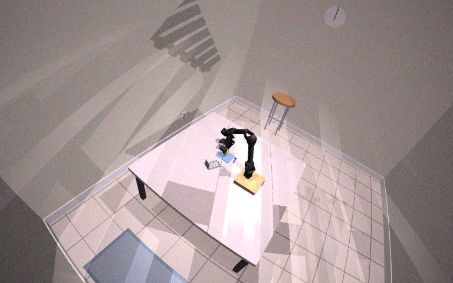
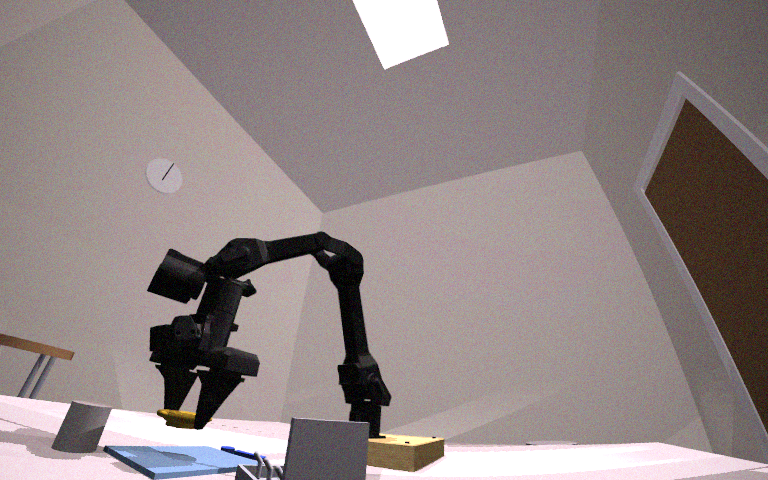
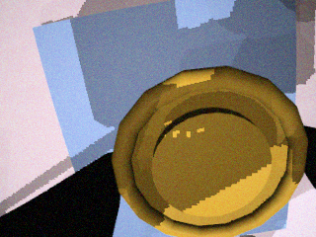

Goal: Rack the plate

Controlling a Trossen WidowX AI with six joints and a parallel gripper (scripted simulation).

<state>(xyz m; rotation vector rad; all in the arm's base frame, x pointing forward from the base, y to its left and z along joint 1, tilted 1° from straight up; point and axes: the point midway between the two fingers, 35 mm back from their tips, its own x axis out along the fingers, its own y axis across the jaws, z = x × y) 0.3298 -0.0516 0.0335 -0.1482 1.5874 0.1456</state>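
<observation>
Now: gripper tip 20 mm past the blue mat, 10 mm to the right of it and 40 mm above it. Also, from my gripper tip: grey dish rack 30 mm behind, 200 mm to the left, 20 mm below; then yellow plate 10 mm above; then cup 100 mm ahead, 50 mm to the right, 20 mm below.
</observation>
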